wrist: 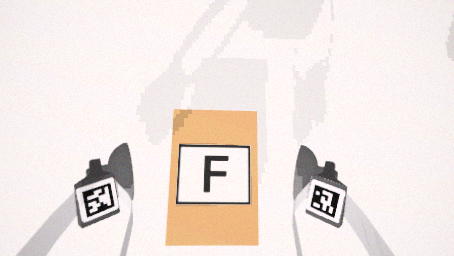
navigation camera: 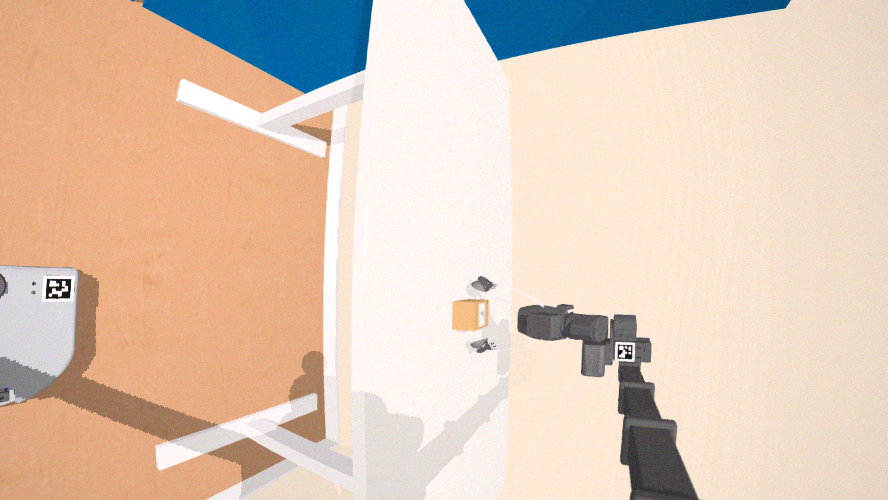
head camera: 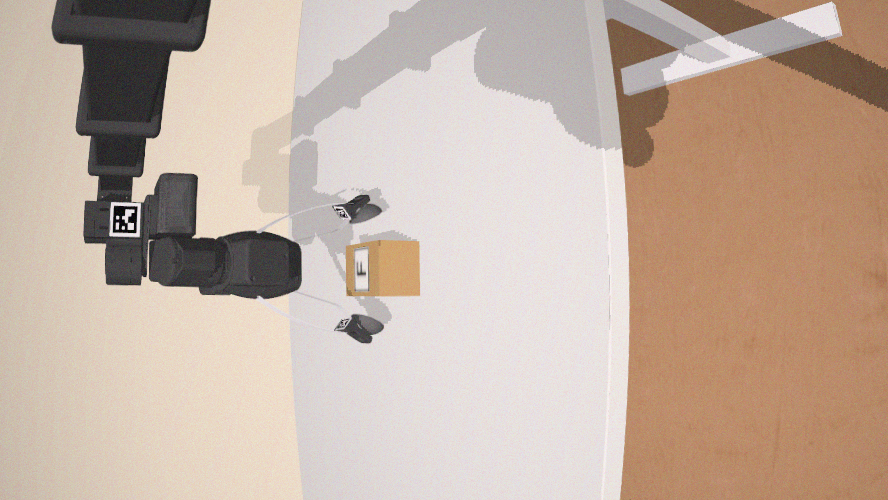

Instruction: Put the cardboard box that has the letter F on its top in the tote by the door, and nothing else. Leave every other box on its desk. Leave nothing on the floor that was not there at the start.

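Places are measured from the robot's base along level axes (x right, y up, z back), in millimetres.
Where they show: gripper, fingertip midpoint: [navigation camera: 473, 313] [head camera: 376, 269].
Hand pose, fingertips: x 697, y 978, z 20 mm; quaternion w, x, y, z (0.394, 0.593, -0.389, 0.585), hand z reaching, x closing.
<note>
After its pixels a point has its place.
The cardboard box with the letter F on its top [head camera: 397, 268] @(z 20, x 644, y 978 mm) [navigation camera: 463, 315] @(z 18, x 644, y 976 mm) [wrist: 215, 227] stands upright on the white desk [head camera: 497, 372] @(z -82, x 504, y 950 mm) [navigation camera: 434, 186] @(z -235, x 552, y 950 mm). My gripper [head camera: 366, 268] @(z 20, x 697, y 978 mm) [navigation camera: 482, 315] @(z 20, x 697, y 978 mm) [wrist: 215, 162] @(z 20, x 697, y 978 mm) is open. Its two fingertips stand on either side of the box, with a gap on each side in the wrist view, and touch neither side of it. How high the fingertips are above the desk top is hard to tell. The tote and the door do not show in these views.
White desk legs [head camera: 733, 49] @(z 562, x 696, y 25 mm) [navigation camera: 248, 118] @(z -669, x 658, y 26 mm) stand on the brown floor [head camera: 758, 279] @(z -6, x 705, y 1 mm) [navigation camera: 155, 217] @(z -222, x 382, y 0 mm). My base [navigation camera: 37, 335] @(z 109, x 96, y 160 mm) shows at the left of the navigation view. A pale wall or floor surface lies past the desk, and a blue surface [navigation camera: 260, 37] @(z -918, x 562, y 187 mm) lies at the top.
</note>
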